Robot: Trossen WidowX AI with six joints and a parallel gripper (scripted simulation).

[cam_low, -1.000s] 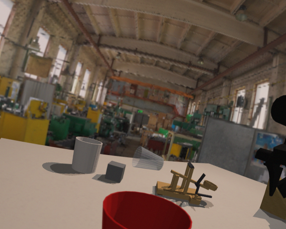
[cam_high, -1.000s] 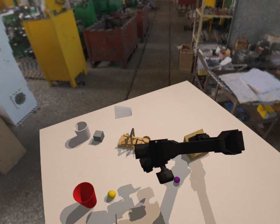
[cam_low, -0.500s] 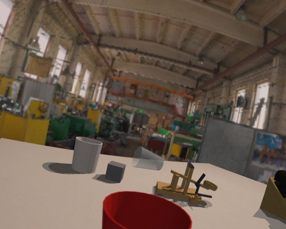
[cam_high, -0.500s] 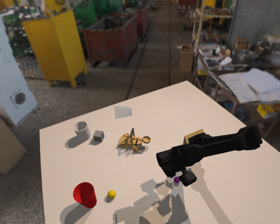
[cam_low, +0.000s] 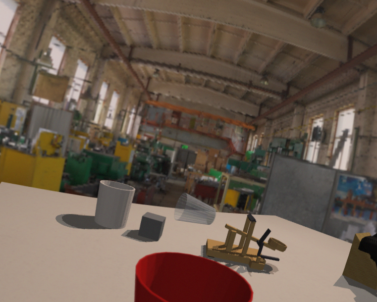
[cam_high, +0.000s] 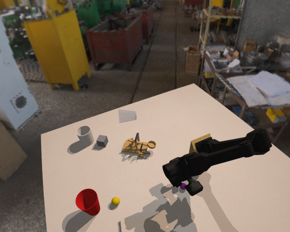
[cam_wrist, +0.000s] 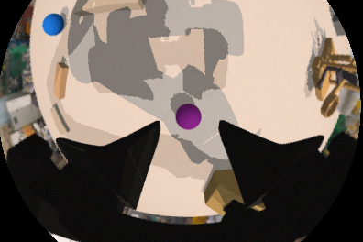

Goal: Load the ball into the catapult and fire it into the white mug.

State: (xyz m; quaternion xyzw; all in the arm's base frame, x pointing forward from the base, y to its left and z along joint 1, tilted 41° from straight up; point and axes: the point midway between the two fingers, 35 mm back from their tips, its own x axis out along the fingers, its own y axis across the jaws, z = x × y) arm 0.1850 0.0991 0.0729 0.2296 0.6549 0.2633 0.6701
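Now: gripper tip 2 cm above the purple ball. The rest, counted from my gripper tip: wooden catapult: 30 cm to the right, 9 cm ahead, 1 cm above; beige slab: 25 cm ahead, 11 cm to the left, 3 cm below; blue ball: 26 cm to the left, 17 cm ahead, 2 cm below.
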